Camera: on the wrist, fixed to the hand. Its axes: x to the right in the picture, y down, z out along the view.
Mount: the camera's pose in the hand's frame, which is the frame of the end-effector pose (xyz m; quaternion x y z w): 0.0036 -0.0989 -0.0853 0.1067 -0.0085 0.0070 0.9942
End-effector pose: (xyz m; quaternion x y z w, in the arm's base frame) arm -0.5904 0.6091 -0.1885 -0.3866 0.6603 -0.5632 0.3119
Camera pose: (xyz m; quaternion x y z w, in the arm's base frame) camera -0.6488 0.6423 -0.0764 -0.3513 0.5965 -0.6250 0.3609
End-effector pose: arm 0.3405 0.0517 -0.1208 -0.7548 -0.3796 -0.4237 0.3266
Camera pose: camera 0.2243 0.0326 -0.0642 -0.7219 -0.4201 -0.3720 0.4050
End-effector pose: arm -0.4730 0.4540 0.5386 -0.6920 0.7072 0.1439 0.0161
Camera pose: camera -0.3608 0.4311 0.6016 -0.6801 0.7232 0.0736 0.0949
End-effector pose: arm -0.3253 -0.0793 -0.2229 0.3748 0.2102 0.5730 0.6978
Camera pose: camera -0.3225 -0.0579 -0.3518 0.4535 0.2616 0.5490 0.6516
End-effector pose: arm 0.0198 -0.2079 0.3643 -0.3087 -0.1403 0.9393 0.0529
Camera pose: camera 0.0689 -0.0931 0.3259 -0.2943 -0.0376 0.9518 0.0778
